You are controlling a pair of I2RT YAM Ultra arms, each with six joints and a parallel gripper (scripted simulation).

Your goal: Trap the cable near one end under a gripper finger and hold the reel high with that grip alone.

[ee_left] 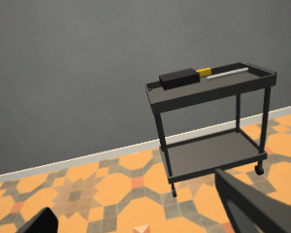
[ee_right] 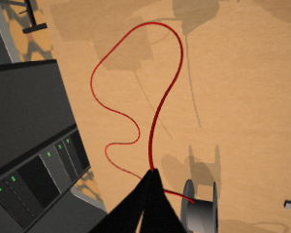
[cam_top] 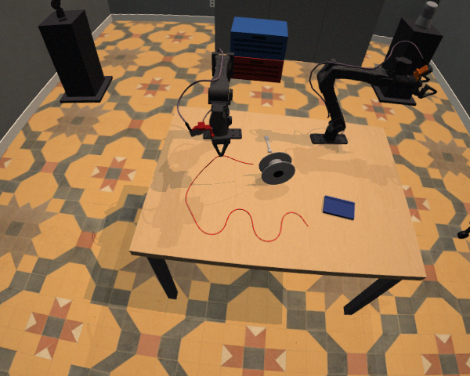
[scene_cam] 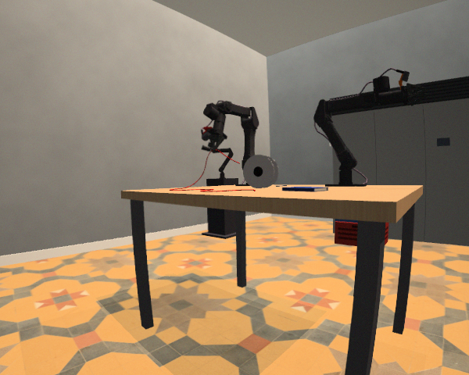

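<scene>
The grey reel lies 700 mm to the right of my left hand, 330 mm below it and 260 mm ahead of it. Also, from my left hand: grey wrench 710 mm to the right, 400 mm below, 30 mm ahead.
</scene>
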